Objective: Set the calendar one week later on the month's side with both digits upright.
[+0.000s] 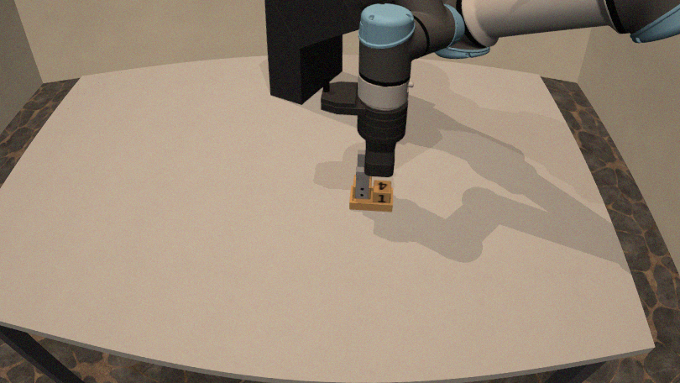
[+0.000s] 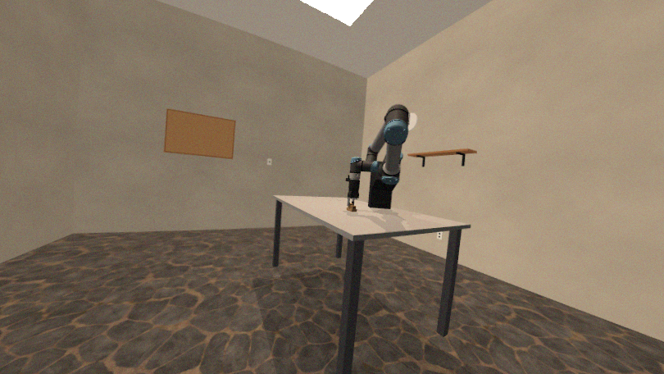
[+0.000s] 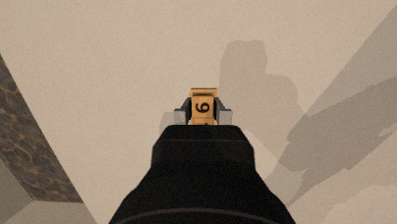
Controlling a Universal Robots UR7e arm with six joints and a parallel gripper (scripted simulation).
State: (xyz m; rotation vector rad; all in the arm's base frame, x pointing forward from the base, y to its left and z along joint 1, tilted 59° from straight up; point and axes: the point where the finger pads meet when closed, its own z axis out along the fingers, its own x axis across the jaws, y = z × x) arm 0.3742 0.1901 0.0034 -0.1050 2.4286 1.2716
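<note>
Now: hand 1 cm above the cube. The rest, counted from my hand: orange tray (4 cm below, 2 cm to the left, 1 cm behind).
</note>
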